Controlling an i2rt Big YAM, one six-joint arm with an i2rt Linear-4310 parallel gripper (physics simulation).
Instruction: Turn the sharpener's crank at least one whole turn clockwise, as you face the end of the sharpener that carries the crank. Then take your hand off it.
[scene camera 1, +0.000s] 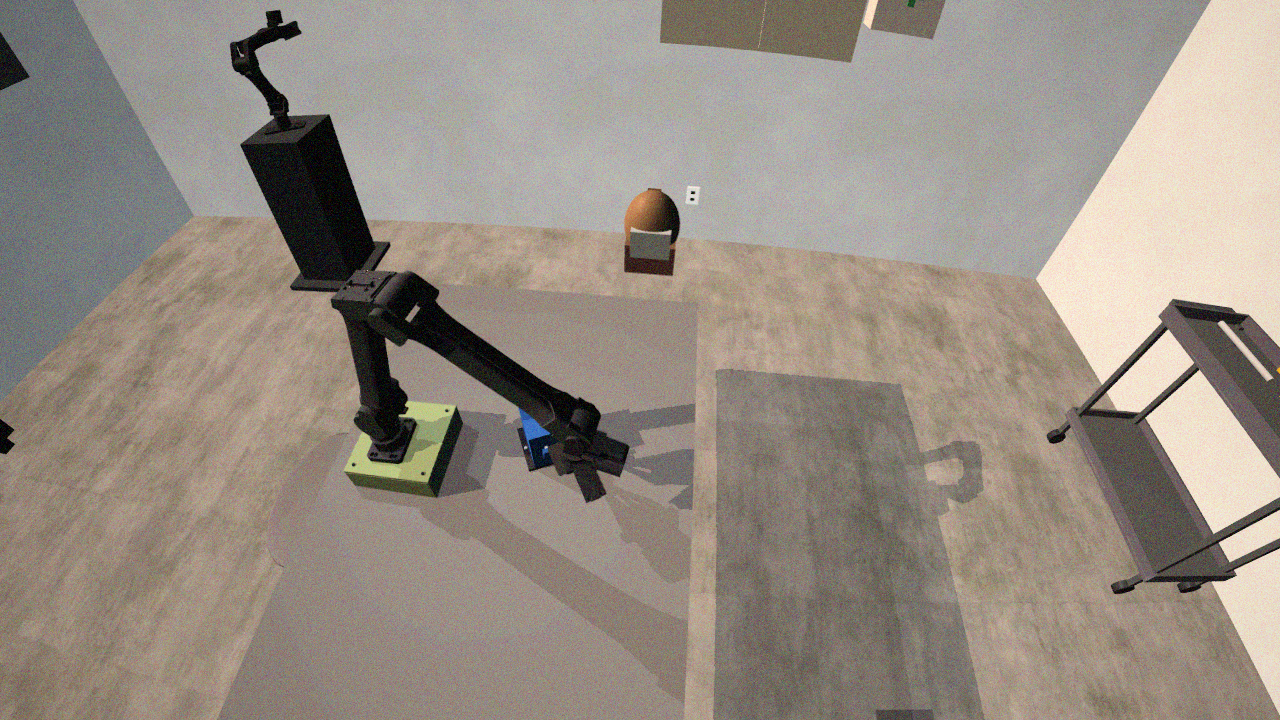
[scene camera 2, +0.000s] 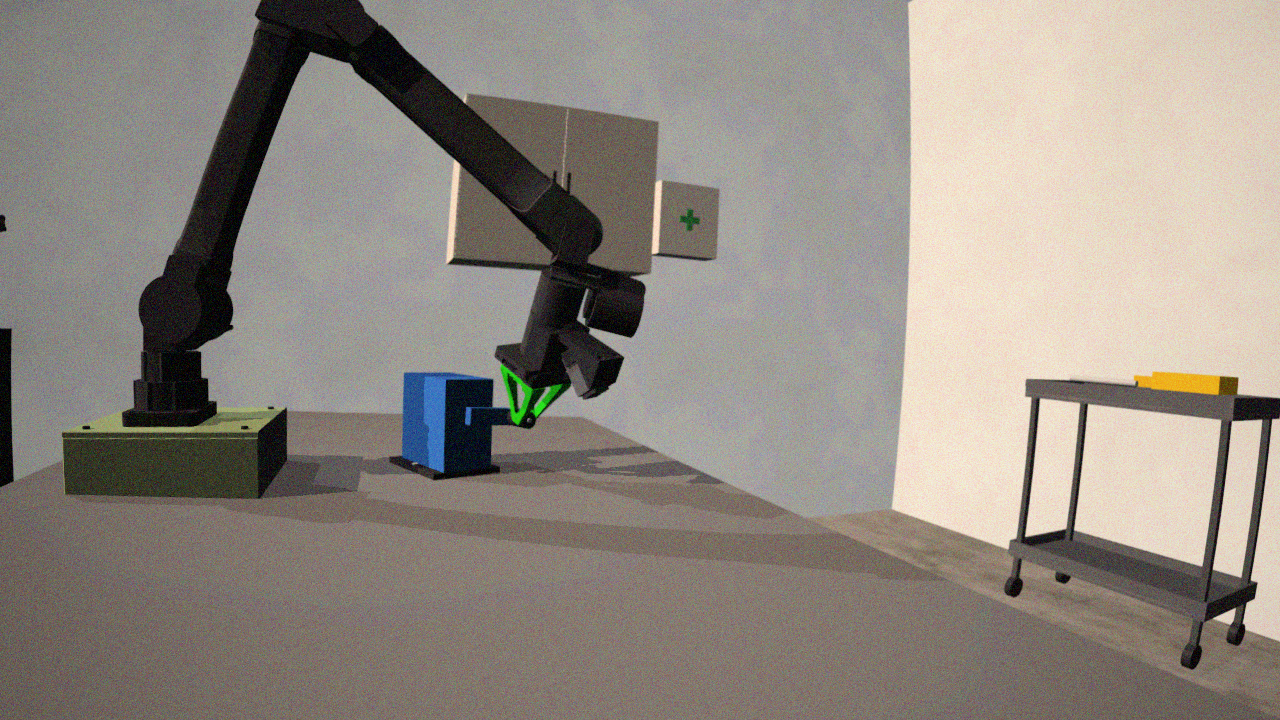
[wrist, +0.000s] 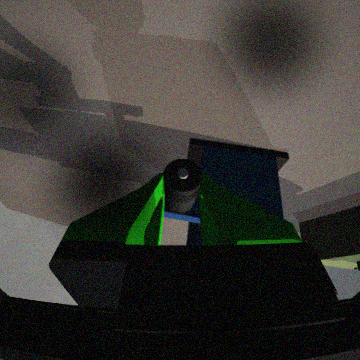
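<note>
The blue sharpener (scene camera 1: 534, 429) (scene camera 2: 447, 422) (wrist: 245, 182) stands upright on its dark base plate, right of the arm's base. Its thin blue crank arm (scene camera 2: 488, 415) (wrist: 182, 217) points level to the right in scene camera 2, away from the body. The dark round crank knob (wrist: 183, 175) is at the crank arm's outer end. My gripper (scene camera 2: 526, 417) (wrist: 181, 180), with green fingers, is shut on that knob, coming down from above at a tilt. In scene camera 1 the wrist hides the fingers, the crank and part of the sharpener.
The arm stands on a green block (scene camera 1: 438, 428) (scene camera 2: 161, 465) at the left. A grey cart (scene camera 1: 1136, 483) (scene camera 2: 1118, 399) stands at the right, bearing a yellow object (scene camera 2: 1194, 384). A second arm stands on a black pedestal (scene camera 1: 290, 179). Cabinets (scene camera 1: 716, 22) (scene camera 2: 626, 179) hang on the back wall.
</note>
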